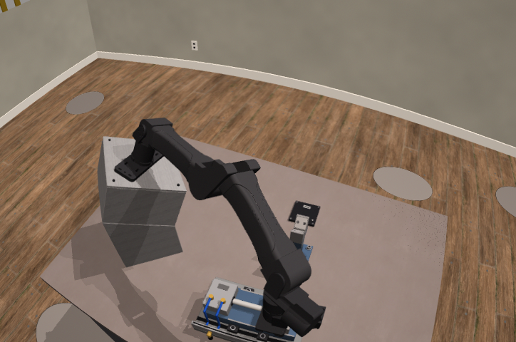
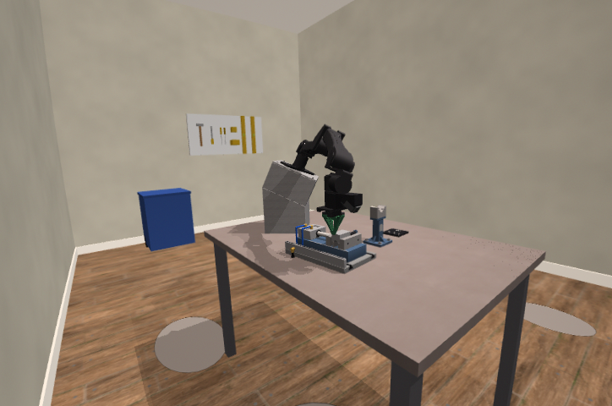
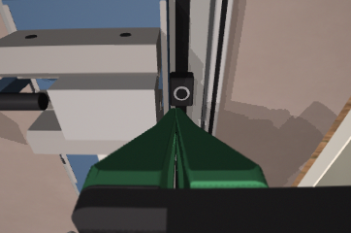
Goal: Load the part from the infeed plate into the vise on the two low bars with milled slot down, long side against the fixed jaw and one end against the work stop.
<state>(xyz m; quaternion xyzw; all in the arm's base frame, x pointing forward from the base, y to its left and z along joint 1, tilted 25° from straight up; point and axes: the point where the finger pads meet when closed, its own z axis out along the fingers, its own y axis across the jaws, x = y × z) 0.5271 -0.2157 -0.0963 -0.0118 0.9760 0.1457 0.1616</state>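
My hand is 40 mm to the right of the part and 30 mm above it. Also, from my hand: work stop rod 10 mm behind, 110 mm to the left, 30 mm below; air cylinder 170 mm behind, 50 mm to the left, 40 mm below; piston rod 90 mm behind, 50 mm to the left, 40 mm below.
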